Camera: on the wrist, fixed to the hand. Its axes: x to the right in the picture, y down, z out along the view.
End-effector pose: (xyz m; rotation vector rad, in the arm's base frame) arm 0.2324 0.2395 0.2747 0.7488 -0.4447 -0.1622
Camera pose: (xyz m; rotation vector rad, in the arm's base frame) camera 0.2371 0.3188 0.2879 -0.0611 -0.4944 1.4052
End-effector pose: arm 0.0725 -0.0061 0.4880 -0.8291 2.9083 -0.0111
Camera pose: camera 0.0453 0.0573 0.5296 -1.4410 -2.3685 -0.3411
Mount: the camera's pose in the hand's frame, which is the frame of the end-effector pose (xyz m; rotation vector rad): -0.0150 0.0665 -0.0428 -0.3090 0.4183 1.6406
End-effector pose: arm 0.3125 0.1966 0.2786 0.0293 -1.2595 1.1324
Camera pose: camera 0.3003 0.2446 0.2151 -1.6346 -0.9036 2.0744
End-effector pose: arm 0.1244 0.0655 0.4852 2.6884 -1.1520 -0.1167
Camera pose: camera 0.0738 0.0388 0.5418 0.8126 -2.3686 0.4431
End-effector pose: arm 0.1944 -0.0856 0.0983 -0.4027 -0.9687 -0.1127
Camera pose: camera 0.2372 -0.0420 0.0459 -1.2824 0.0091 1.1107
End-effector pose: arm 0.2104 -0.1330 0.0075 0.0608 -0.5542 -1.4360
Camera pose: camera 0.2879 -0.1207 -0.0105 -0.2837 0.0752 0.1336
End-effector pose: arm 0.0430 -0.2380 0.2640 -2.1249 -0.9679 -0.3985
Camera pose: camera 0.0838 -0.3061 0.2506 -2.2078 1.1709 -0.0892
